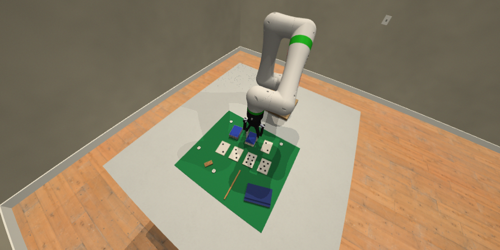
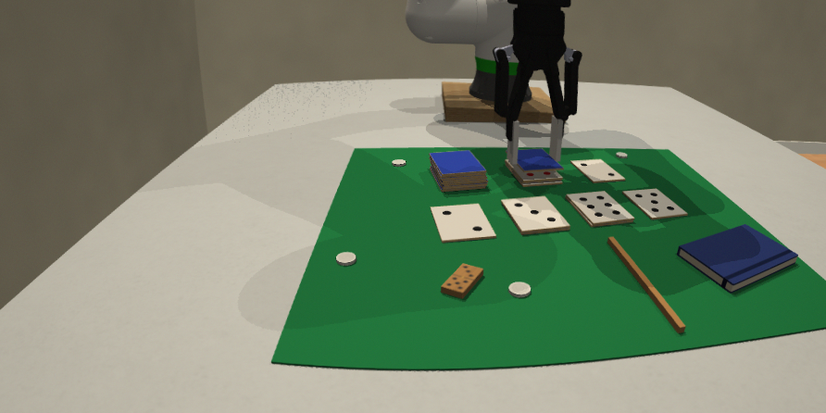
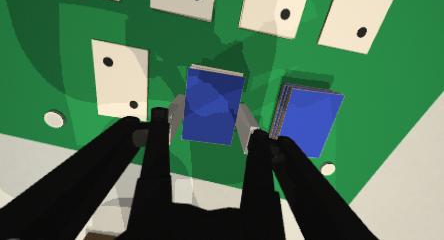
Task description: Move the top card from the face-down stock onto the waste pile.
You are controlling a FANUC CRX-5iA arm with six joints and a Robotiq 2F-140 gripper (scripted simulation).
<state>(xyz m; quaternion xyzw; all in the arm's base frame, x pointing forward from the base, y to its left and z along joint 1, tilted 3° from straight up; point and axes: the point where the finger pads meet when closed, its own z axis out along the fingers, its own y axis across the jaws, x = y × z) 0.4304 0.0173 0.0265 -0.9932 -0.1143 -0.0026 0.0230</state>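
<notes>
Now: the two-pip card 11 cm to the left of my hand, 5 cm below it and 2 cm behind it. Round my hand: green mat: 14 cm ahead, 7 cm below, 2 cm to the left; wooden stick: 30 cm ahead, 8 cm to the left, 5 cm below.
</notes>
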